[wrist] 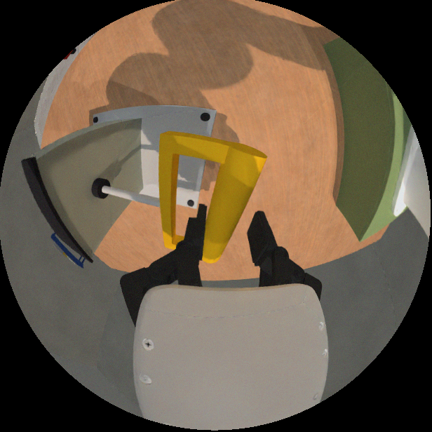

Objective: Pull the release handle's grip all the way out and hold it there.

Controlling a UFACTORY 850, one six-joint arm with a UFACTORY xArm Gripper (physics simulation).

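Observation:
The release handle (167, 195) is a yellow loop with a thick grip bar (234, 192) on its right side. A pale rod (131, 195) runs from a black collar (101, 188) on the beige panel toward the loop, so the handle stands out from the panel. My gripper (228, 218) is shut on the grip bar near its lower end. The left finger passes in front of the loop's opening and lies along the bar's left side; the right finger is on its right side, where a gap shows in this view. The rod's far end is hidden behind the loop.
The beige panel (82, 165) with a black edge (47, 207) stands at the left, beside a grey bracket (172, 113) with dark bolts. A blue handle (66, 250) is at the lower left. A green block (367, 135) stands at the right on the wooden table (295, 100).

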